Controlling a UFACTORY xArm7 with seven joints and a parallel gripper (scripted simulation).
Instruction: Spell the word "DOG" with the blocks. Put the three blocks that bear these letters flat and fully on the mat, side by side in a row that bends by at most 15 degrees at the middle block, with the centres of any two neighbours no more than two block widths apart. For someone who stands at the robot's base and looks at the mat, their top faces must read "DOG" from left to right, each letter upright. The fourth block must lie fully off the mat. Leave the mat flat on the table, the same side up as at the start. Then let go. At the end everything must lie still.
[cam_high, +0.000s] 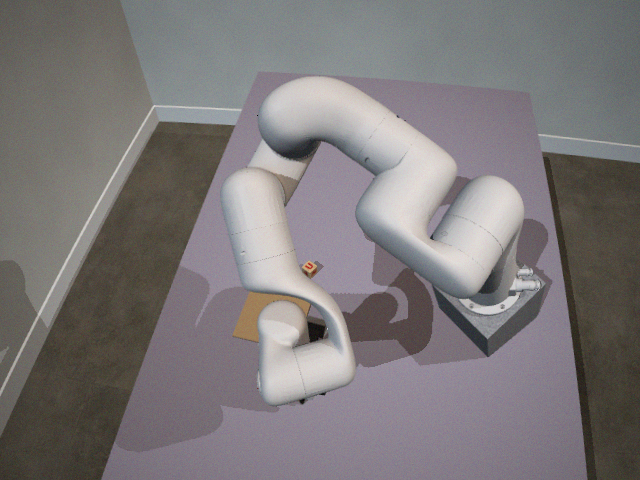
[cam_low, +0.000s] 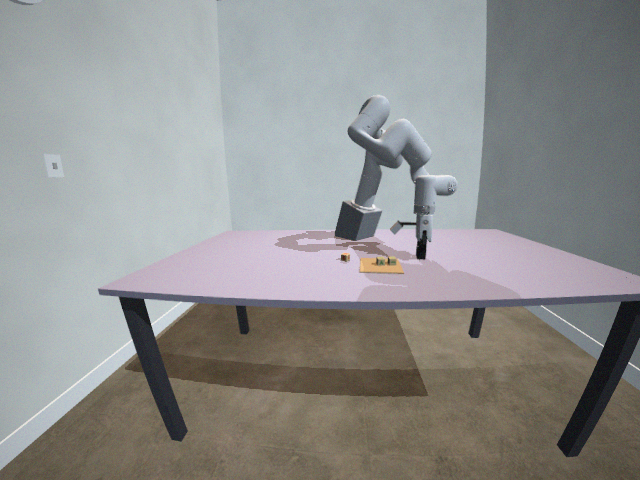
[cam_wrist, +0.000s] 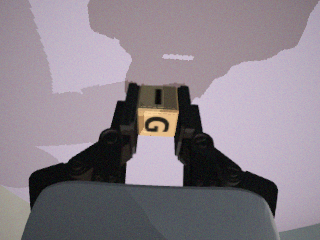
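The O block lies 160 mm to the right of my hand and 90 mm ahead of it. Also, from my hand: G block: 10 mm below; then mat: 160 mm to the right, 90 mm ahead, 20 mm below; then D block: 120 mm to the right, 90 mm ahead.
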